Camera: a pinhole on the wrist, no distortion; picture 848 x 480 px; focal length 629.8 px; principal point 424.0 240.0 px. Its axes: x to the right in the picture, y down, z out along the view. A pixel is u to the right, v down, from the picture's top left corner.
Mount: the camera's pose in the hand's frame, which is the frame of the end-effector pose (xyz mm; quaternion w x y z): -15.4 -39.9 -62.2 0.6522 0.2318 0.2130 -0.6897
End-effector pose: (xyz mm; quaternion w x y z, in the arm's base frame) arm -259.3 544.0 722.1 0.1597 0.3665 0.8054 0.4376
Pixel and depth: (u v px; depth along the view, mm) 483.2 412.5 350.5
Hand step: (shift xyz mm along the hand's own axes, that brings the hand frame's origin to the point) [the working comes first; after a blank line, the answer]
In the camera's frame: 32.9 96.0 350.5

64.4 -280.8 200.0
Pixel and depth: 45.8 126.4 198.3
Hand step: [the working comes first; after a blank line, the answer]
In the camera's frame: -119.1 -35.8 198.3

-54.4 -60.6 167.6
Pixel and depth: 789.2 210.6 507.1
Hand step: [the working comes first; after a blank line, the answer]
In the camera's frame: 294.1 -23.7 507.1

-72.6 -576.3 168.5
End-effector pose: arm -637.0 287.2 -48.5 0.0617 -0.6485 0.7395 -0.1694
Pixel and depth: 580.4 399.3 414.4
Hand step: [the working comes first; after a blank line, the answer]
In the camera's frame: 102.9 104.8 414.4

67.6 -375.5 209.5
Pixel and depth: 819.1 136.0 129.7
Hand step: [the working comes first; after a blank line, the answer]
In the camera's frame: 81.4 -21.4 129.7

-45.6 -181.1 -7.0
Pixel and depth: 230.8 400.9 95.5
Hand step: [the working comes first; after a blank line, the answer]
In the camera's frame: -29.3 24.4 95.5

6.2 -74.8 32.1
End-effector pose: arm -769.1 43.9 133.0 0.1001 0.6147 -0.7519 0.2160
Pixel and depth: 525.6 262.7 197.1
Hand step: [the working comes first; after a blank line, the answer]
In the camera's frame: 31.8 7.1 197.1

-17.9 -183.3 76.9
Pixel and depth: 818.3 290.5 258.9
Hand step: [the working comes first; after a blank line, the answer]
In the camera's frame: 162.1 20.8 258.9

-12.3 -325.2 48.7
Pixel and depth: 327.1 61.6 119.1
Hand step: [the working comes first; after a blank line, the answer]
In the camera's frame: -18.3 -33.7 119.1

-53.3 -94.2 44.0
